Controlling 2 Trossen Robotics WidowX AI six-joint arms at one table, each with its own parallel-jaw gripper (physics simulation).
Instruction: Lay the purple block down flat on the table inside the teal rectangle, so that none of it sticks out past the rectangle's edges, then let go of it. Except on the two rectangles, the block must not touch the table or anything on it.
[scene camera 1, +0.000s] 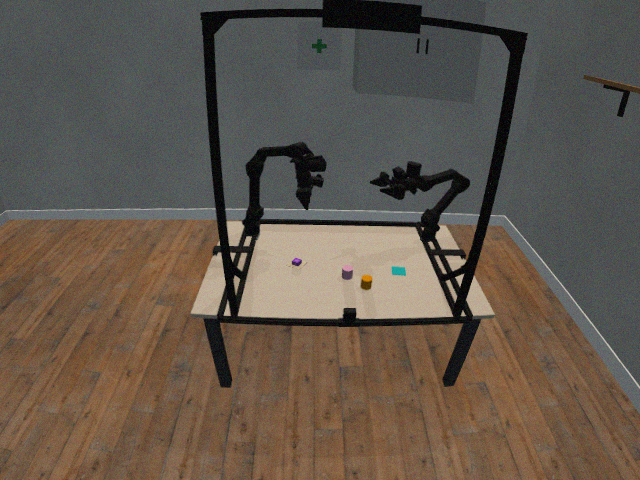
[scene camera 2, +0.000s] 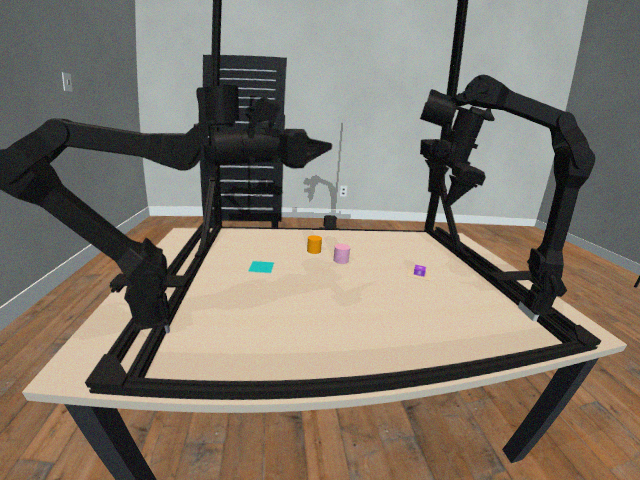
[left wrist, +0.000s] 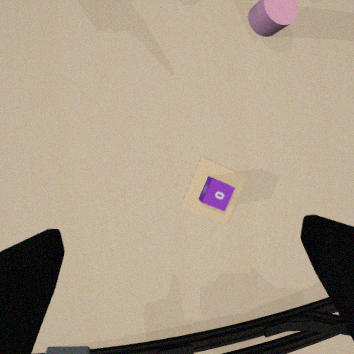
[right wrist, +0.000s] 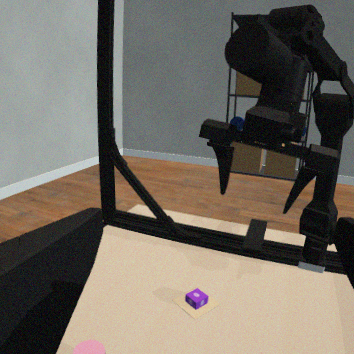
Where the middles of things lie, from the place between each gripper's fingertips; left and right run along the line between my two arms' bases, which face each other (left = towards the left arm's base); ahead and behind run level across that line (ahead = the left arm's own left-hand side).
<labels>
My left gripper is now 80 mm past the purple block (left wrist: 216, 193), 40 mm to the right of it and 240 mm above it. The rest, counted from my left hand: tan rectangle (left wrist: 190, 201) (80 mm behind, 40 mm to the left, 240 mm below).
Now: right hand 330 mm to the right of the purple block, 330 mm above it and 100 mm past it. The rest, counted from my right hand: tan rectangle 340 mm below, 330 mm to the left, 100 mm behind.
</labels>
